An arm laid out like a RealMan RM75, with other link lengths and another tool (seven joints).
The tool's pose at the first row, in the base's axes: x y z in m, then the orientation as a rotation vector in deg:
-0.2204 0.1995 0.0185 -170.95 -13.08 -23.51
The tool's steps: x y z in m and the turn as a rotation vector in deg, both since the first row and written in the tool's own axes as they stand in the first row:
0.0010 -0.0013 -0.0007 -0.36 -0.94 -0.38
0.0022 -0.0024 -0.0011 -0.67 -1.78 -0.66
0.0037 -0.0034 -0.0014 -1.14 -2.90 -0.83
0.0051 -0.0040 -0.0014 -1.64 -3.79 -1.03
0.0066 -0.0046 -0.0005 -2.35 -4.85 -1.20
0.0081 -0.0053 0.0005 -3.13 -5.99 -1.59
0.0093 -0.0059 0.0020 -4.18 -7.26 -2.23
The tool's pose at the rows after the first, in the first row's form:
-0.2198 0.2008 0.0196 -171.56 -13.69 -22.24
-0.2190 0.2020 0.0204 -172.08 -14.15 -21.09
-0.2178 0.2031 0.0212 -172.81 -14.46 -19.53
-0.2166 0.2039 0.0216 -173.51 -14.78 -18.32
-0.2150 0.2048 0.0213 -174.45 -15.04 -16.88
-0.2134 0.2058 0.0208 -175.46 -15.64 -15.34
-0.2120 0.2068 0.0197 -176.74 -16.61 -13.66

